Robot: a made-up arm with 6 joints. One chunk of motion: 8 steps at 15 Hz.
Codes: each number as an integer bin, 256 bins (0 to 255) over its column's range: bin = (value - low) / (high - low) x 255, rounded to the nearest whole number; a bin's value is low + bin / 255 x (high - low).
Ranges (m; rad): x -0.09..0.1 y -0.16..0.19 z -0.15..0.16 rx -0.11..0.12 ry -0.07..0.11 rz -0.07..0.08
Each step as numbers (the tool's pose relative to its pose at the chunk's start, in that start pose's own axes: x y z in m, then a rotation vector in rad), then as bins.
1 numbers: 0.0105 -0.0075 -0.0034 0.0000 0.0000 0.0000
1 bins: 135 111 121 122 99 119
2 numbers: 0.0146 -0.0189 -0.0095 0.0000 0.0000 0.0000
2 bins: 140 103 116 122 99 119
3 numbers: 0.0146 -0.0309 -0.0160 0.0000 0.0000 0.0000
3 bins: 140 94 110 122 99 119
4 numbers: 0.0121 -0.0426 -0.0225 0.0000 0.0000 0.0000
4 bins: 137 86 105 122 99 119
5 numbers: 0.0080 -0.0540 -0.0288 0.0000 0.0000 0.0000
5 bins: 132 77 100 122 99 119
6 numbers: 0.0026 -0.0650 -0.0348 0.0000 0.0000 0.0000
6 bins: 124 69 95 122 99 119
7 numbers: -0.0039 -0.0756 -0.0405 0.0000 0.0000 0.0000
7 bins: 116 61 90 122 99 119
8 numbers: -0.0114 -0.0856 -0.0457 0.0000 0.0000 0.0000
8 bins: 105 54 86 122 99 119
